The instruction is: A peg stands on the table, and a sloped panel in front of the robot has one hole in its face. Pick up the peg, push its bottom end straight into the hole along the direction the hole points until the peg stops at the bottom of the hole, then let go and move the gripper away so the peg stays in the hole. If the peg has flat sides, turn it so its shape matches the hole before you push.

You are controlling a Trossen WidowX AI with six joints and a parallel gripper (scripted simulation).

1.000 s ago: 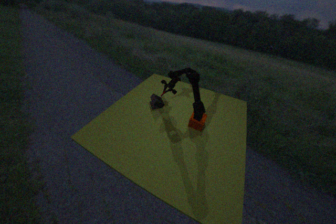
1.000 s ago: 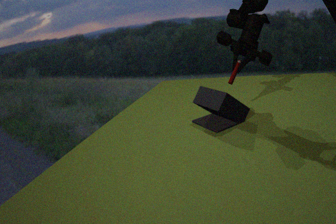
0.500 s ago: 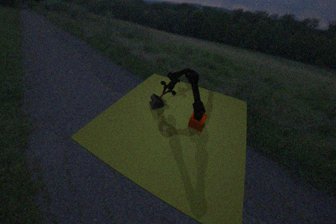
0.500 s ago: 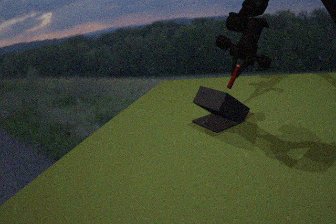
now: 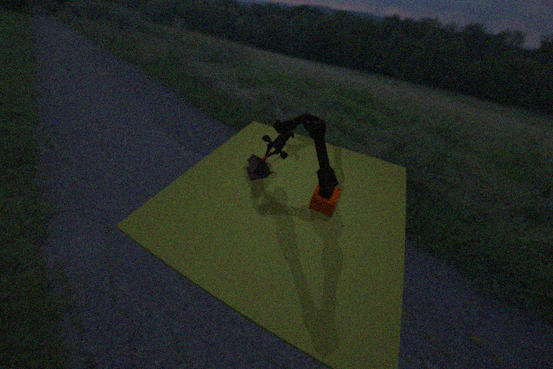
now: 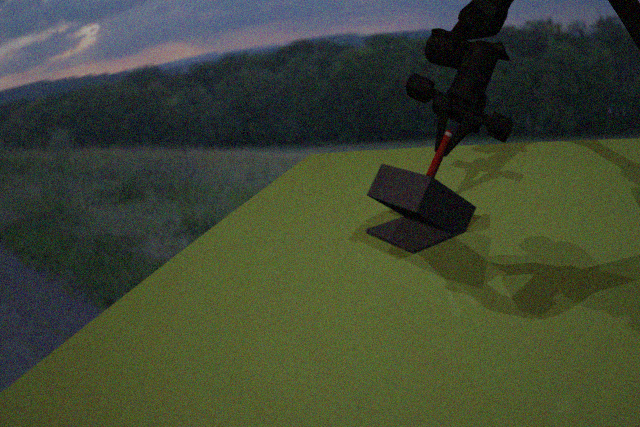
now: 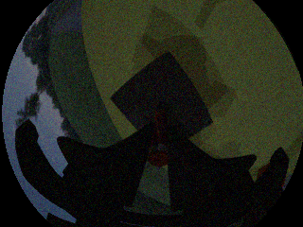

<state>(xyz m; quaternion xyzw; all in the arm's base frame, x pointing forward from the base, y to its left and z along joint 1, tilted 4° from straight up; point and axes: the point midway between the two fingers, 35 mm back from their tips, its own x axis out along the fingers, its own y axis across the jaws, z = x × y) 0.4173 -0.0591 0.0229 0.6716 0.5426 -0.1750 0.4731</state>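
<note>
The red peg lies 1 cm to the right of my gripper tip, 1 cm behind it and 1 cm above it. Round my gripper tip: dark sloped panel: 6 cm below, 4 cm to the left, 3 cm ahead.
</note>
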